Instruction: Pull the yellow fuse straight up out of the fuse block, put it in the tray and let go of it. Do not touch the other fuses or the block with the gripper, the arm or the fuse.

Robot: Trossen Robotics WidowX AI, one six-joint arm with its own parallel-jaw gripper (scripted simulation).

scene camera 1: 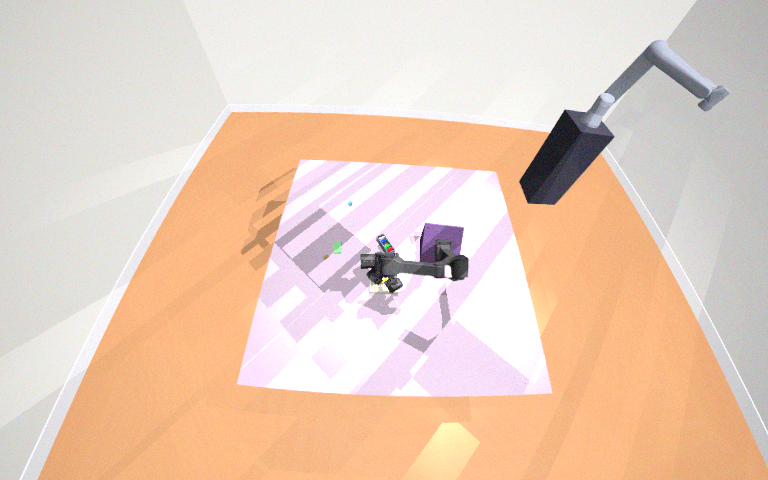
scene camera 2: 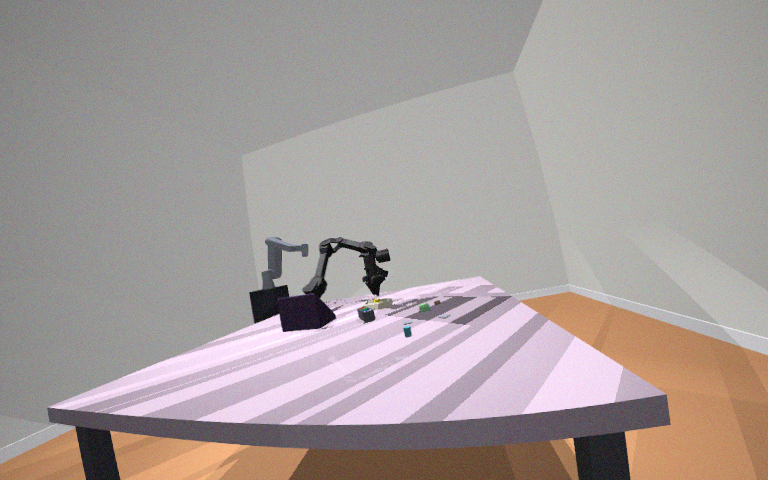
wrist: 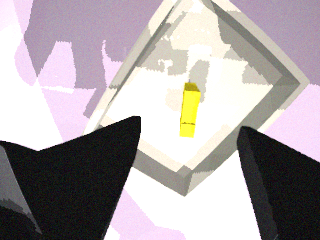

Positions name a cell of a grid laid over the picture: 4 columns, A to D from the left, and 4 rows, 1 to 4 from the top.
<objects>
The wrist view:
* my gripper: C3
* yellow fuse: C2
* cream tray: D2
</objects>
